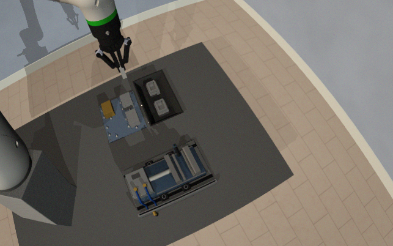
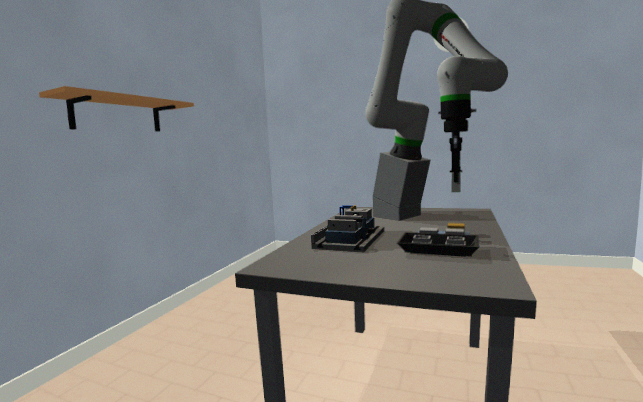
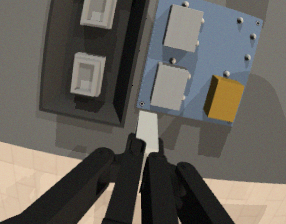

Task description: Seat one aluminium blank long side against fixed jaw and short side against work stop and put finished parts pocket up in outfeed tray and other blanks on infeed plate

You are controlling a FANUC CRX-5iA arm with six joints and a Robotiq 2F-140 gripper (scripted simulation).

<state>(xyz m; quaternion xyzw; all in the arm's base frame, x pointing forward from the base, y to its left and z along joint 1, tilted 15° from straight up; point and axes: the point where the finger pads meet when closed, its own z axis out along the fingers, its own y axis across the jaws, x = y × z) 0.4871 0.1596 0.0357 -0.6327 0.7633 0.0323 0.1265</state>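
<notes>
My hand is 12 cm past the brass blank, 2 cm to the right of it and 19 cm above it. The rest, counted from my hand: white rod (8 cm behind, 36 cm to the right, 14 cm below); then vise (6 cm behind, 36 cm to the right, 17 cm below).
</notes>
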